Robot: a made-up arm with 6 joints.
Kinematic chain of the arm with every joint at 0, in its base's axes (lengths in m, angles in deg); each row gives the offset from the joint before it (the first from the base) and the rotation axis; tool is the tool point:
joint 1: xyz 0 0 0.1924 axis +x
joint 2: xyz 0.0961 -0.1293 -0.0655 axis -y
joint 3: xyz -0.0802 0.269 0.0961 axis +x
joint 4: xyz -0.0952 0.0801 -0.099 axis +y
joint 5: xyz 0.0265 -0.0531 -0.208 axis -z
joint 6: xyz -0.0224 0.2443 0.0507 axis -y
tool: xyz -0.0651 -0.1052 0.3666
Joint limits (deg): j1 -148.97..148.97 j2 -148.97..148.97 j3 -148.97..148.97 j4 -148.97..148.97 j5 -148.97..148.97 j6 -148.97..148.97
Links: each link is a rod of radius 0.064 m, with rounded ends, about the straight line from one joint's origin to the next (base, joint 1, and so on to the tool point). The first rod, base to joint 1, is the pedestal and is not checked.
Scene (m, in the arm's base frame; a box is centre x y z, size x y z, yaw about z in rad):
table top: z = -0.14
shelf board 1: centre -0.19 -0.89 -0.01 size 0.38 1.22 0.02 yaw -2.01
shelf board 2: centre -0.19 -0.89 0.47 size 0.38 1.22 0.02 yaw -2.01
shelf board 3: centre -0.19 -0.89 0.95 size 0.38 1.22 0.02 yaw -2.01
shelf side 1: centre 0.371 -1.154 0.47 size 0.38 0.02 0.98 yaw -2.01
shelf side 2: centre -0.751 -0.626 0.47 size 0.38 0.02 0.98 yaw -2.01
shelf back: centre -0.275 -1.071 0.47 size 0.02 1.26 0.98 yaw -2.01
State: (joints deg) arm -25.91 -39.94 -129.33 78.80 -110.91 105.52
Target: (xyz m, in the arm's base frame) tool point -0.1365 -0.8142 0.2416
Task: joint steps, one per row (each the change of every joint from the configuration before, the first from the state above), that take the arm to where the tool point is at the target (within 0.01 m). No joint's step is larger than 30 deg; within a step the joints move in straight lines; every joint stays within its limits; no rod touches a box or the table.
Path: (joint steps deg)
1: -24.69 19.72 27.28 6.08 -12.69 -22.43
2: -24.69 19.72 27.29 6.08 -12.68 -22.43
3: -24.68 19.72 27.28 6.09 -12.69 -22.44
4: -12.25 22.18 -25.37 -2.22 17.56 5.63
5: -12.25 22.17 -25.37 -2.21 17.55 5.62
6: -12.25 22.18 -25.38 -2.22 17.56 5.62
7: -12.25 22.18 -25.37 -2.21 17.56 5.62
8: 14.37 -1.80 0.00 -4.43 -15.18 29.42
9: 14.36 -1.79 0.00 -4.44 -15.19 29.42
10: 14.37 -1.80 0.00 -4.43 -15.18 29.42

